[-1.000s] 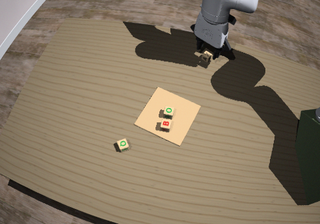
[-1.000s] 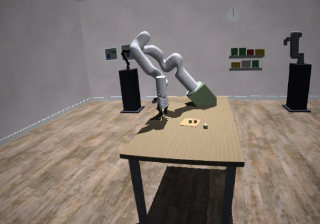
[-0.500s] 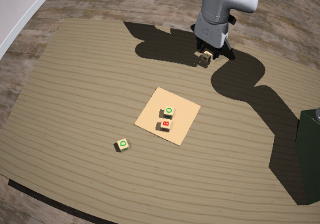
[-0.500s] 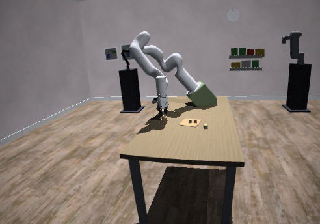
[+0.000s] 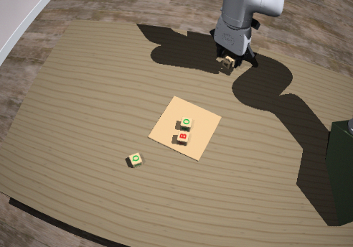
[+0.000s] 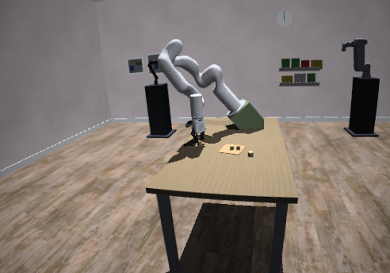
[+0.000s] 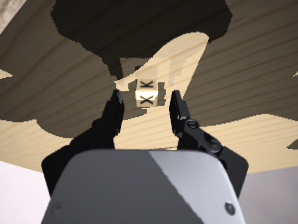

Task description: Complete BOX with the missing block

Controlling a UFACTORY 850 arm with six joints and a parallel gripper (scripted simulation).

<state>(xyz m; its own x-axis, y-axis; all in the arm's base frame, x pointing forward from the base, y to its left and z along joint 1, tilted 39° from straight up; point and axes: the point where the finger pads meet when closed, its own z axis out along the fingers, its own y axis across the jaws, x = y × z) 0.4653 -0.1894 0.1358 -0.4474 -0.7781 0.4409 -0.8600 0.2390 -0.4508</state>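
Right now my hand is 30 mm above the x block. Also, from my hand: tan mat (80 mm ahead, 240 mm to the left, 40 mm below); green O block (180 mm ahead, 360 mm to the left, 30 mm below).
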